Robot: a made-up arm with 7 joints.
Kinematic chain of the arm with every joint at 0, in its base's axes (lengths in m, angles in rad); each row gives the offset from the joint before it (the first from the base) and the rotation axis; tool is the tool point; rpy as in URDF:
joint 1: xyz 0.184 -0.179 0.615 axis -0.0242 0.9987 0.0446
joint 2: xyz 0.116 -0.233 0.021 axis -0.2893 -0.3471 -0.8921
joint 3: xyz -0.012 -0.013 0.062 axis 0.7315 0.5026 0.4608
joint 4: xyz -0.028 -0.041 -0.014 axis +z
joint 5: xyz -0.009 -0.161 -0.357 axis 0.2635 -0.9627 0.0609
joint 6: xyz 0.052 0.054 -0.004 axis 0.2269 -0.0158 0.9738
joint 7: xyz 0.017 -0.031 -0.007 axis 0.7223 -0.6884 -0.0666
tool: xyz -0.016 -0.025 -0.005 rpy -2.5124 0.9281 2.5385
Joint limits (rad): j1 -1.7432..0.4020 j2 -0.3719..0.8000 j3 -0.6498..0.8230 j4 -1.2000..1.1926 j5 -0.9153..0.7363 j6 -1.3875..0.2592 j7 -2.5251..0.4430
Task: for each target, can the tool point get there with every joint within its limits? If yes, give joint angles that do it. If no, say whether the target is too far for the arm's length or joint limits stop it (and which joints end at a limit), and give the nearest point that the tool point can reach.
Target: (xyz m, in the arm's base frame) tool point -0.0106 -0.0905 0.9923
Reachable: no: joint limits stop it (at a limit: joint 1, joint 3, joint 4, joint 6, joint 7) | nearest point 0.3721 -0.3179 0.8479 | short by 0.468 m
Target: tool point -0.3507 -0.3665 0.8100
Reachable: no: joint limits stop it (at a limit: joint 1, joint 3, joint 4, joint 5, joint 7) | nearest point -0.1135 -0.4702 0.5320 | short by 0.380 m
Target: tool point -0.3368 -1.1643 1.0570
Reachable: no: too far | nearest point 0.2134 -0.7504 0.7824 | short by 0.741 m
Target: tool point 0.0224 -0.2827 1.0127
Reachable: no: joint limits stop it (at a limit: joint 1, joint 2, joint 3, joint 4, joint 6, joint 7) | nearest point 0.3588 -0.3471 0.8497 | short by 0.379 m
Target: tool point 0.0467 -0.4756 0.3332
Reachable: yes | joints 0.0813 -0.1064 0.6497 -0.9689 -0.4583 -0.0892 -1.6128
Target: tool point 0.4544 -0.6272 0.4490
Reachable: yes | joints -0.6429 0.5062 0.1253 0.3038 -0.4833 0.0049 -1.0149
